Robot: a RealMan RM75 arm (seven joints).
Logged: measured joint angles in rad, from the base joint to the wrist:
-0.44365 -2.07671 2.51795 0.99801 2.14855 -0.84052 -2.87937
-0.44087 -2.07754 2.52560 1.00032 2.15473 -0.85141 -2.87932
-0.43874 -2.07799 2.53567 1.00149 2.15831 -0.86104 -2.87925
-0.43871 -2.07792 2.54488 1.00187 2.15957 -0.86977 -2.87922
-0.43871 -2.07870 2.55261 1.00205 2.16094 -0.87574 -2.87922
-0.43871 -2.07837 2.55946 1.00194 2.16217 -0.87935 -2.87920
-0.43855 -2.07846 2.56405 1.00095 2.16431 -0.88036 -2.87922
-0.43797 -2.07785 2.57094 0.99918 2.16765 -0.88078 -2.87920
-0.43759 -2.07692 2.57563 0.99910 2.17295 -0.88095 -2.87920
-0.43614 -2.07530 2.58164 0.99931 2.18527 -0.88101 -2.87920
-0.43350 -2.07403 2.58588 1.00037 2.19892 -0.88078 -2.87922
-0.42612 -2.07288 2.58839 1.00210 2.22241 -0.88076 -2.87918
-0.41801 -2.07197 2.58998 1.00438 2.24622 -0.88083 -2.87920
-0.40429 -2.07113 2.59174 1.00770 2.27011 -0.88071 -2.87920
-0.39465 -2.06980 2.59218 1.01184 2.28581 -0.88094 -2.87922
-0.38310 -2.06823 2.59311 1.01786 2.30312 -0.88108 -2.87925
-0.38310 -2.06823 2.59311 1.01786 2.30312 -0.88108 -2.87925
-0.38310 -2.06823 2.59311 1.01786 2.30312 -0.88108 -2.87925
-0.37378 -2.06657 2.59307 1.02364 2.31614 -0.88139 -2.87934
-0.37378 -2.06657 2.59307 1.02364 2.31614 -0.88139 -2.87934
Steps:
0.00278 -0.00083 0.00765 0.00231 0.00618 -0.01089 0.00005
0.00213 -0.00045 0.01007 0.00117 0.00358 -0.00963 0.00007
0.00003 0.00007 0.00921 0.00038 0.00126 -0.00873 0.00003
0.00000 -0.00078 0.00773 0.00018 0.00137 -0.00597 0.00000
0.00000 0.00033 0.00685 -0.00011 0.00123 -0.00361 0.00002
0.00016 -0.00009 0.00459 -0.00099 0.00214 -0.00101 -0.00002
0.00058 0.00061 0.00689 -0.00177 0.00334 -0.00042 0.00002
0.00038 0.00093 0.00469 -0.00008 0.00530 -0.00017 0.00000
0.00145 0.00162 0.00601 0.00021 0.01232 -0.00006 0.00000
0.00264 0.00127 0.00424 0.00106 0.01365 0.00023 -0.00002
0.00738 0.00115 0.00251 0.00173 0.02349 0.00002 0.00004
0.00811 0.00091 0.00159 0.00228 0.02381 -0.00007 -0.00002
0.01372 0.00084 0.00176 0.00332 0.02389 0.00012 0.00000
0.00964 0.00133 0.00044 0.00414 0.01570 -0.00023 -0.00002
0.01155 0.00157 0.00093 0.00602 0.01731 -0.00014 -0.00003
0.00000 0.00000 0.00000 0.00000 0.00000 0.00000 0.00000
0.00000 0.00000 0.00000 0.00000 0.00000 0.00000 0.00000
0.00932 0.00166 -0.00004 0.00578 0.01302 -0.00031 -0.00009
0.00000 0.00000 0.00000 0.00000 0.00000 0.00000 0.00000

